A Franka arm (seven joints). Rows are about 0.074 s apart.
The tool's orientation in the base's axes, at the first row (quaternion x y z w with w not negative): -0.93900, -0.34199, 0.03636, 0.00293
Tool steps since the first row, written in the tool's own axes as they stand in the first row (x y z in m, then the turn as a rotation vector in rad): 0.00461, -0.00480, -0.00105, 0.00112, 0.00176, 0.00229; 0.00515, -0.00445, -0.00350, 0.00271, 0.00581, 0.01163; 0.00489, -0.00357, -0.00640, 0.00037, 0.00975, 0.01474; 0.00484, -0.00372, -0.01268, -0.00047, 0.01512, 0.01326; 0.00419, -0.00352, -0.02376, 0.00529, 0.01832, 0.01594; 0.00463, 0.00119, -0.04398, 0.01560, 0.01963, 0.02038; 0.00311, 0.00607, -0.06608, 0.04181, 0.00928, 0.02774; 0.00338, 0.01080, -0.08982, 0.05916, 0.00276, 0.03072
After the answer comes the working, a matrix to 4 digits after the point.
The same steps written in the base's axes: 0.00051, 0.00666, 0.00089, 0.00182, -0.00067, -0.00241; 0.00132, 0.00679, 0.00328, 0.00498, -0.00294, -0.01196; 0.00189, 0.00600, 0.00617, 0.00551, -0.00752, -0.01502; 0.00220, 0.00620, 0.01244, 0.00842, -0.01214, -0.01365; 0.00261, 0.00585, 0.02353, 0.01468, -0.01094, -0.01680; 0.00739, 0.00291, 0.04352, 0.02308, -0.00541, -0.02196; 0.01092, -0.00137, 0.06551, 0.03593, 0.01922, -0.03072; 0.01583, -0.00436, 0.08903, 0.04478, 0.03530, -0.03464
The tool's axes in the first row as the columns of a matrix, in the base's axes (rounded; the answer above uses it unrounded):
0.7634, 0.6420, -0.0703
0.6425, -0.7661, -0.0194
-0.0663, -0.0304, -0.9973

